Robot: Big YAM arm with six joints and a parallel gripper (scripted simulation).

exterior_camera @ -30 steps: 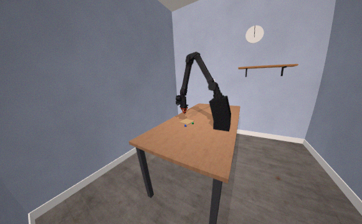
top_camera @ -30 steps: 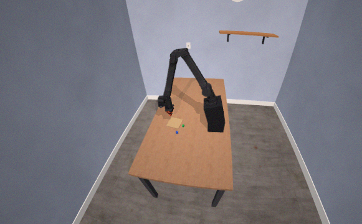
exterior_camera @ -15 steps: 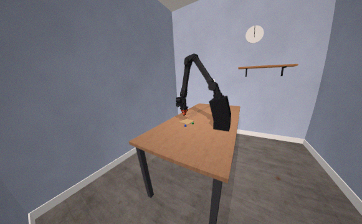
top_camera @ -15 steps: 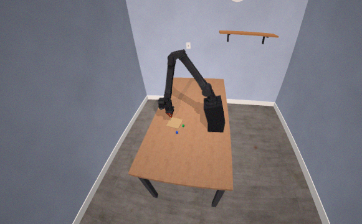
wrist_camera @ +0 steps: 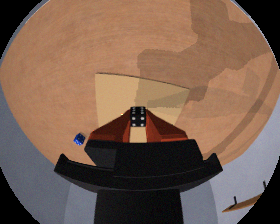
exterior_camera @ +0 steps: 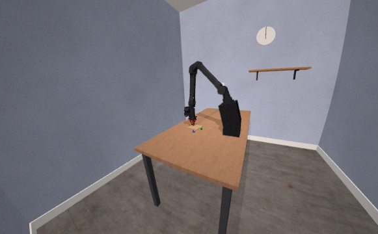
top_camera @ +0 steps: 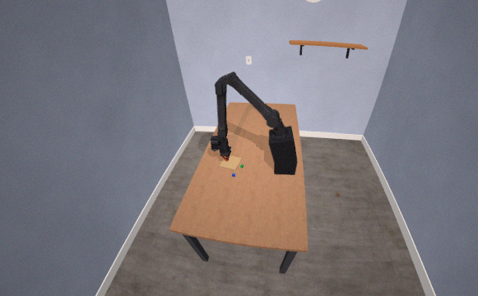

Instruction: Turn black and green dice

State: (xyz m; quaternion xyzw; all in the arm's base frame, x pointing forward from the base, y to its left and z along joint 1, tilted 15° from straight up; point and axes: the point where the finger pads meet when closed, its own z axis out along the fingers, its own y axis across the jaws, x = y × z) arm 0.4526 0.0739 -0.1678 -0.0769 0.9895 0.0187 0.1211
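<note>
The tan mat lies 3 cm below my hand and 3 cm behind it. Also, from my hand: black die: right at my hand; green die: 13 cm behind, 2 cm to the left, 2 cm below; blue die: 12 cm to the left, 11 cm behind, 2 cm below.
</note>
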